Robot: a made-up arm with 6 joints. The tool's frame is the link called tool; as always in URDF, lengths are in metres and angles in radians.
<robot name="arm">
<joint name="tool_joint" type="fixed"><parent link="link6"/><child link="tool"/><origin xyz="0 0 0" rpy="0 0 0"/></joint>
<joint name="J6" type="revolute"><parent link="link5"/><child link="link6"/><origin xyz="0 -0.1 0" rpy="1.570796 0 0"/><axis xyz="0 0 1"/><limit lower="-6.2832" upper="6.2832" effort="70" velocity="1.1"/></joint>
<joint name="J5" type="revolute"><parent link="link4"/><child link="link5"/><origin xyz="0 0 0" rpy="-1.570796 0 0"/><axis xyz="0 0 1"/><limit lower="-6.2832" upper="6.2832" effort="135" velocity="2.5"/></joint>
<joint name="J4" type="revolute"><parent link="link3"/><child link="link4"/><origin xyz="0 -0.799 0" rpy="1.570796 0 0"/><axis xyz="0 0 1"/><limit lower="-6.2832" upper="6.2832" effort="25" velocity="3"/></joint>
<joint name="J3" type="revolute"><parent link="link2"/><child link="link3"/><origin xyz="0 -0.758 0" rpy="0 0 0"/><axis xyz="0 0 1"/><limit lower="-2.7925" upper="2.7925" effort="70" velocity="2.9"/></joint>
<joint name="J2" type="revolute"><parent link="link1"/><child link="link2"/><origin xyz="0 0.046 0" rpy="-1.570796 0 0"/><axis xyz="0 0 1"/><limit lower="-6.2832" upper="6.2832" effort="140" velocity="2.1"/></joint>
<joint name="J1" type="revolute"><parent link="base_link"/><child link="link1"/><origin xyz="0 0 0.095" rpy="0 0 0"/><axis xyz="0 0 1"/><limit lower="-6.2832" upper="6.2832" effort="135" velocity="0.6"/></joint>
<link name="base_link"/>
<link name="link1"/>
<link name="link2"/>
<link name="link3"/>
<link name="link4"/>
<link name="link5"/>
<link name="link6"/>
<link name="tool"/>
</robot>
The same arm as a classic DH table. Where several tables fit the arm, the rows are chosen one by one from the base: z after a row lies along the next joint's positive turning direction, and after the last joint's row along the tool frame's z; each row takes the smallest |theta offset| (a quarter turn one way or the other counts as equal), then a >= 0, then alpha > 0; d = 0 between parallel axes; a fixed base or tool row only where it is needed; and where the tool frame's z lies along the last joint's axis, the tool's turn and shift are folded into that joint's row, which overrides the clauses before.
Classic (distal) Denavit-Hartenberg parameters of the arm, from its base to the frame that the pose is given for. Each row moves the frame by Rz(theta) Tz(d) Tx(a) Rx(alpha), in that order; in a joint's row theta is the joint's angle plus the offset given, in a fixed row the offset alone. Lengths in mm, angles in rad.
J1: d 95  theta_offset 0  a 0  alpha -1.5708
J2: d 0  theta_offset -1.5708  a 758  alpha 0
J3: d 46  theta_offset 1.5708  a 0  alpha 1.5708
J4: d 799  theta_offset 0  a 0  alpha -1.5708
J5: d 0  theta_offset 0  a 0  alpha 1.5708
J6: d 100  theta_offset 0  a 0  alpha 0
Joint limits (rad, base to tool): -6.2832..6.2832 -6.2832..6.2832 -2.7925..2.7925 -6.2832..6.2832 -6.2832..6.2832 -6.2832..6.2832

